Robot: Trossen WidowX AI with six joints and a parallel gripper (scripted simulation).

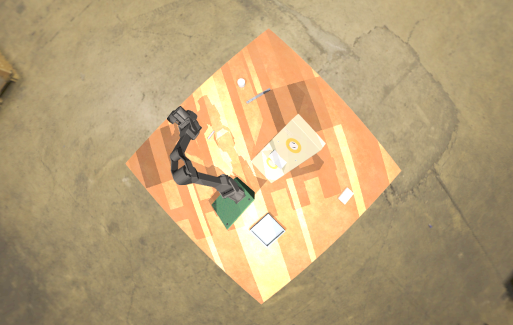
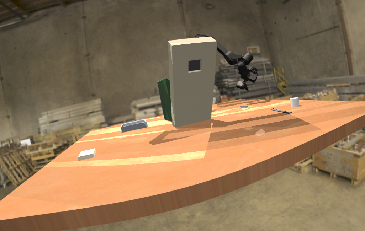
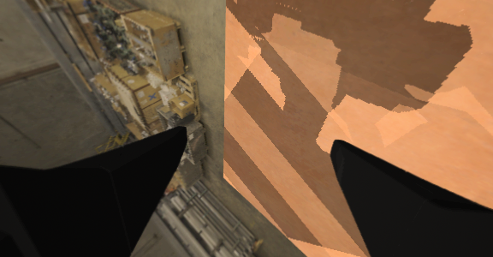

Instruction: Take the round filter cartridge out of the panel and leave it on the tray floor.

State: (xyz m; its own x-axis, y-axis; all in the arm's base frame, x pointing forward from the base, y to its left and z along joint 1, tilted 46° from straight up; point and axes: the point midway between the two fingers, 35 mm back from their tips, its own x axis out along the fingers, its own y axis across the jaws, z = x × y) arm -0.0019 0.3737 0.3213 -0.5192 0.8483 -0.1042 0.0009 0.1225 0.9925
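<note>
Right now the round white filter cartridge is 38 cm ahead of my gripper tip, 50 cm to the right of it and 16 cm above it. The rest, counted from my gripper tip: white block: 46 cm ahead, 97 cm to the right, 11 cm below; then tray: 3 cm behind, 79 cm to the right, 11 cm below.
</note>
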